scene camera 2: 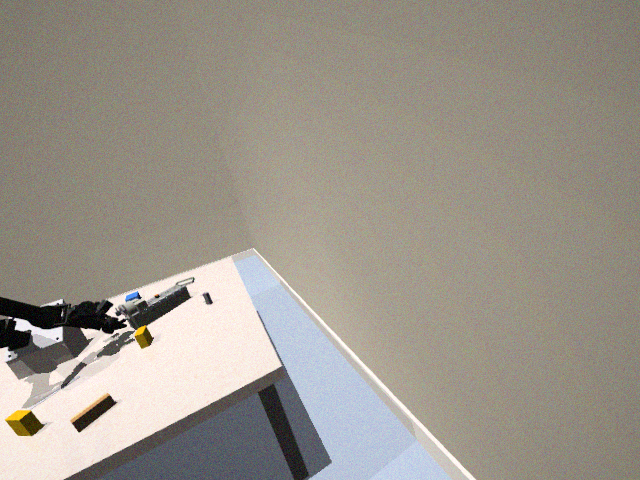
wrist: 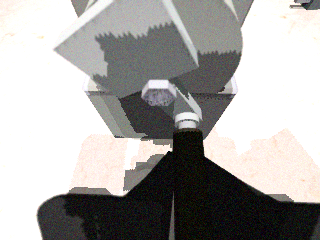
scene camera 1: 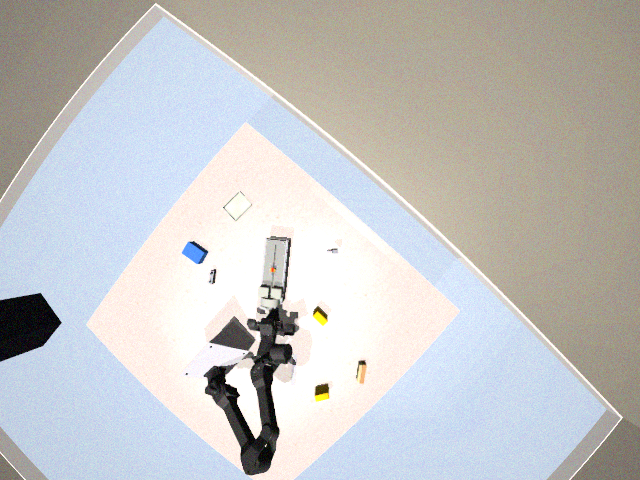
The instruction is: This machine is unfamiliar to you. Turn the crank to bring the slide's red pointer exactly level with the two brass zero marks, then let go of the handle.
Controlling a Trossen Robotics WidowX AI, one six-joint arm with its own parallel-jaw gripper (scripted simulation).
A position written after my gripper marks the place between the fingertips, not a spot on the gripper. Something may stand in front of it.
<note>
In view: my gripper (scene camera 1: 275, 308) and a grey slide machine (scene camera 1: 273, 284).
My gripper also shows in scene camera 2 (scene camera 2: 126, 325) and in the wrist view (wrist: 182, 157). The grey slide machine shows as well in the wrist view (wrist: 218, 40).
</note>
